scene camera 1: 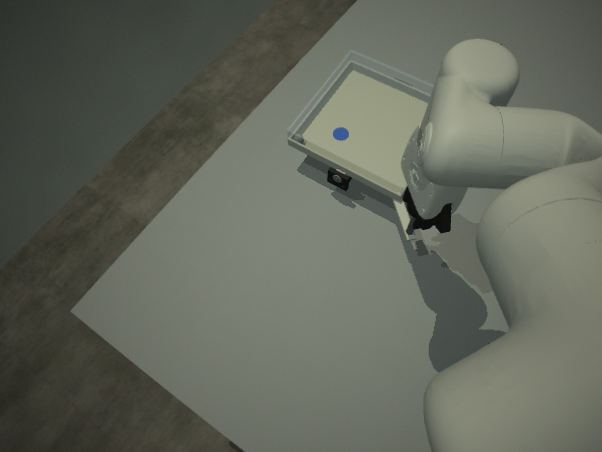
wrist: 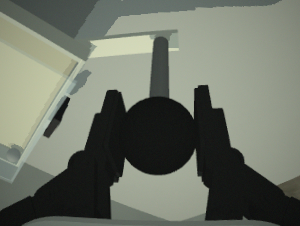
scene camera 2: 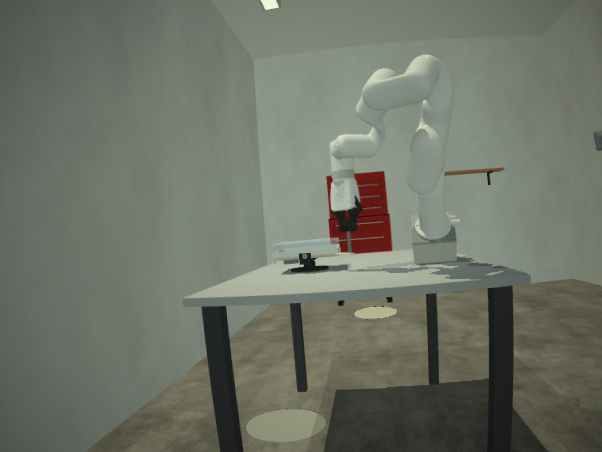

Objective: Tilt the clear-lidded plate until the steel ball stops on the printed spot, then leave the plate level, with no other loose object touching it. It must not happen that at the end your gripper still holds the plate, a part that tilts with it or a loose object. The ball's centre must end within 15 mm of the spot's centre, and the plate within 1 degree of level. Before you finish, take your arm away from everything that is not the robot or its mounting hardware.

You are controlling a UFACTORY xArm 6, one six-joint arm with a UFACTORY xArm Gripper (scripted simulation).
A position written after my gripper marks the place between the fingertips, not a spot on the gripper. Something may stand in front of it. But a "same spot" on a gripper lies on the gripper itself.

Scene:
My gripper shows in scene camera 1, in the wrist view (159,106) and in scene camera 2. The same spot on my gripper: (scene camera 1: 443,223) is (scene camera 2: 358,204).

